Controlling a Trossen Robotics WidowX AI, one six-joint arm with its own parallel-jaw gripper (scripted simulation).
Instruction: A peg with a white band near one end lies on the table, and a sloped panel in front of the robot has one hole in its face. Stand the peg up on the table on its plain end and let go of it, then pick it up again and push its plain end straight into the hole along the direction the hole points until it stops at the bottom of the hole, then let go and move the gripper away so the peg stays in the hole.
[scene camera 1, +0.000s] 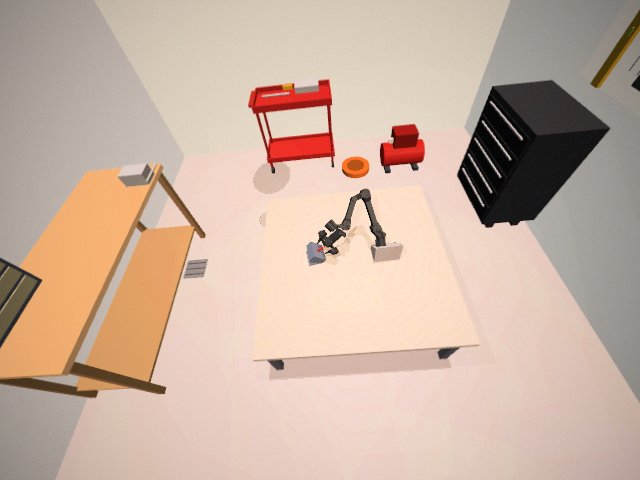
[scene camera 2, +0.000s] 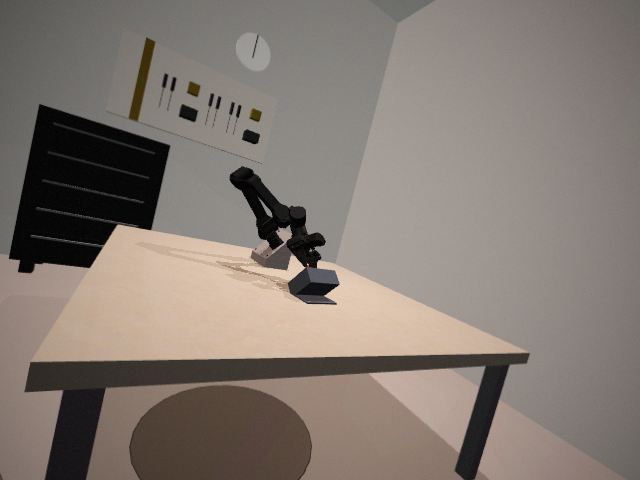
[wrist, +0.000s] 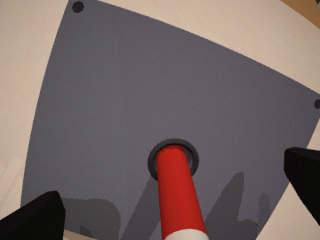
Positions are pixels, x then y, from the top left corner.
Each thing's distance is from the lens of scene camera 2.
gripper (scene camera 2: 310, 270): 106 cm
sloped panel (scene camera 2: 310, 281): 96 cm
